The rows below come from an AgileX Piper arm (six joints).
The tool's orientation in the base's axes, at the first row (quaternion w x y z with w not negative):
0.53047 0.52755 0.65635 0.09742
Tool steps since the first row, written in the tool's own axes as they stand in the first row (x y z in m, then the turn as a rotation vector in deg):
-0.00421 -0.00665 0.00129 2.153 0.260 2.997
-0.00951 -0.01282 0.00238 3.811 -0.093 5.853
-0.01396 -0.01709 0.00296 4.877 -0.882 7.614
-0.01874 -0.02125 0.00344 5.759 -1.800 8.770
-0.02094 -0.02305 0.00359 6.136 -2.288 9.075
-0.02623 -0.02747 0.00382 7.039 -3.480 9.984
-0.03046 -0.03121 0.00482 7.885 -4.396 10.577
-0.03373 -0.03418 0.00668 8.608 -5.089 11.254
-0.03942 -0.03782 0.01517 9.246 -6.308 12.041
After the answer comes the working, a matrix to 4 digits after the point.
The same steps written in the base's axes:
-0.00339 -0.00673 -0.00261 2.805 0.530 -2.353
-0.00679 -0.01404 -0.00417 5.078 0.466 -4.774
-0.00937 -0.01964 -0.00470 6.147 0.219 -6.686
-0.01201 -0.02542 -0.00493 6.636 0.032 -8.324
-0.01321 -0.02800 -0.00492 6.637 -0.006 -9.011
-0.01626 -0.03418 -0.00492 6.769 -0.186 -10.746
-0.01817 -0.03957 -0.00540 6.804 -0.158 -12.126
-0.01883 -0.04424 -0.00627 7.023 -0.169 -13.315
-0.01487 -0.05397 -0.00895 7.010 -0.518 -14.861

The tool's axes in the first row as the columns of a matrix, in the base's axes (rounded; the answer above uses it unrounded):
0.1194 0.5892 0.7991
0.7959 0.4244 -0.4318
-0.5936 0.6876 -0.4182

